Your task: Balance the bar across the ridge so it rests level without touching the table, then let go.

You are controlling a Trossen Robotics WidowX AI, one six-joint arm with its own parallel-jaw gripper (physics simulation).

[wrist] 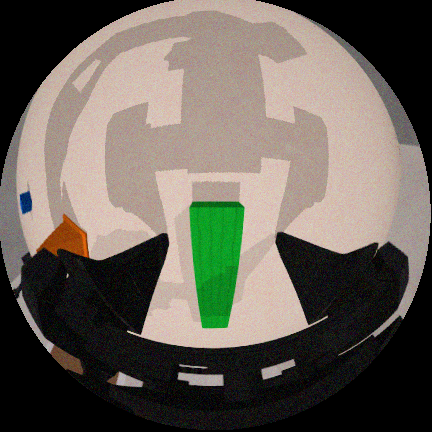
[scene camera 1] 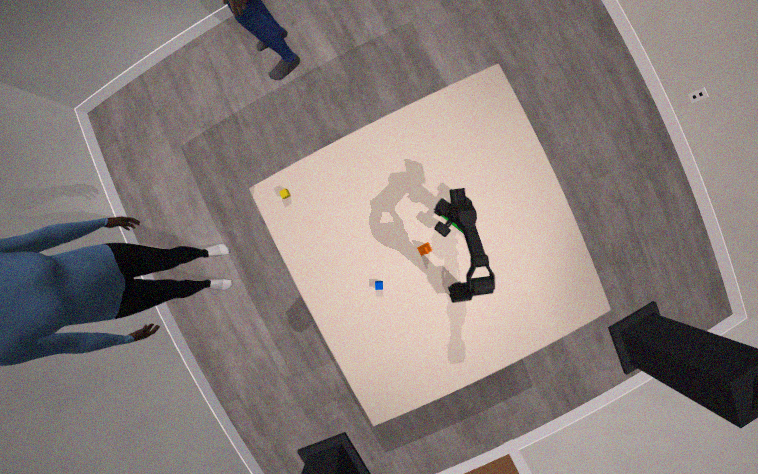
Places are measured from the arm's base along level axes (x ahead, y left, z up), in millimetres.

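Pixels of known places: gripper, fingertip midpoint: (wrist: 223,238); arm's base, origin of the base link: (scene camera 1: 456,290).
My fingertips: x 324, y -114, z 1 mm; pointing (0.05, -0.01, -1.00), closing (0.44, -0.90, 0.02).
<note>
Ahead of a thing's pixels: the offset from my fingertips to its middle. Level surfaces: height alone.
The green bar @(dx -48, dy -16, dz +7 mm) (scene camera 1: 456,225) (wrist: 216,265) lies flat and apart from the ridge. In the scene view it is mostly hidden under the arm; in the wrist view it runs lengthwise between the fingers. The orange ridge @(dx -88, dy +162, dz +29 mm) (scene camera 1: 424,248) (wrist: 67,241) stands on the table, to the lower left of the bar in the scene view and at the left edge in the wrist view, partly behind a finger. My gripper (scene camera 1: 442,217) (wrist: 223,238) is open over the bar, one finger on each side, with a gap between each finger and the bar.
A blue cube @(dx -141, dy +416, dz +15 mm) (scene camera 1: 379,285) (wrist: 26,202) sits on the table @(dz -1 mm) (scene camera 1: 536,268) to the lower left of the ridge. A yellow cube @(dx +416, dy +614, dz +15 mm) (scene camera 1: 284,193) is near the table's left corner. The arm's shadow falls across the table. Two people stand beyond the table's edges.
</note>
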